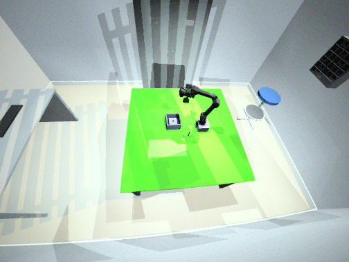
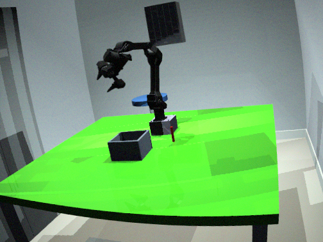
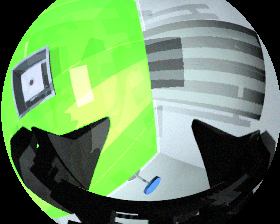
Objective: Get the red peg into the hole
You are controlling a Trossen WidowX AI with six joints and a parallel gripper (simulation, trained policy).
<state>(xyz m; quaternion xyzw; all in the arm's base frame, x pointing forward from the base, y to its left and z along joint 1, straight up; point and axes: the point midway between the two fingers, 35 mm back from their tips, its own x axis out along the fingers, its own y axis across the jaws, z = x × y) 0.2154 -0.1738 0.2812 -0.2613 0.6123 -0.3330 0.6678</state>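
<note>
My gripper tip is now 330 mm to the right of the red peg, 300 mm above it and 60 mm past it. The rest, counted from my gripper tip: dark box: 310 mm below, 170 mm to the left, 120 mm ahead.
</note>
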